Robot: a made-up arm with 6 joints.
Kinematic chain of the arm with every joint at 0, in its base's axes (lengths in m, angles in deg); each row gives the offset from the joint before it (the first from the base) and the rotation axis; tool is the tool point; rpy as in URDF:
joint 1: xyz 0 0 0.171 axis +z
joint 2: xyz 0 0 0 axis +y
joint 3: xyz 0.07 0 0.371 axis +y
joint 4: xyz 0.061 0 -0.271 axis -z
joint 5: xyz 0 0 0 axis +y
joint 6: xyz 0.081 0 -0.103 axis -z
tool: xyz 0 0 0 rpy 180 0 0
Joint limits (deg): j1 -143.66..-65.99 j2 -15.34..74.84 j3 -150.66..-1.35 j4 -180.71..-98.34 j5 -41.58..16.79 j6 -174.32..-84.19
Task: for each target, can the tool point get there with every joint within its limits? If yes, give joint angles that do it. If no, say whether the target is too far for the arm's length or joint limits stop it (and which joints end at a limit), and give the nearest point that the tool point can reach.
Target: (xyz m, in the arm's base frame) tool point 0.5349 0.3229 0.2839
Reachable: no: joint limits stop it (at a limit: joint 1, joint 2, joint 3, joint 5) | nearest point 0.1446 -0.0206 0.2725 | short by 0.520 m
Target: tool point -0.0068 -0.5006 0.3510
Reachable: yes | joints -93.78 19.68 -92.55 -166.49 -20.88 -113.65
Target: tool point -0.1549 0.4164 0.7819
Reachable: no: joint limits stop it (at a limit: joint 1, joint 2, joint 3, joint 4, joint 5) | nearest point 0.1163 0.0524 0.8431 | short by 0.458 m
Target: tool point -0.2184 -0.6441 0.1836
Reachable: yes | joints -113.93 50.69 -109.79 -114.25 7.14 -125.95
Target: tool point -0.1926 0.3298 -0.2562
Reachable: no: joint limits stop it (at a limit: joint 1, joint 2, joint 4, joint 5) | nearest point -0.0900 -0.0655 -0.0900 | short by 0.441 m
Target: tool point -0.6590 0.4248 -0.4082
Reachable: no: too far | nearest point -0.2535 -0.1858 -0.1878 | short by 0.765 m
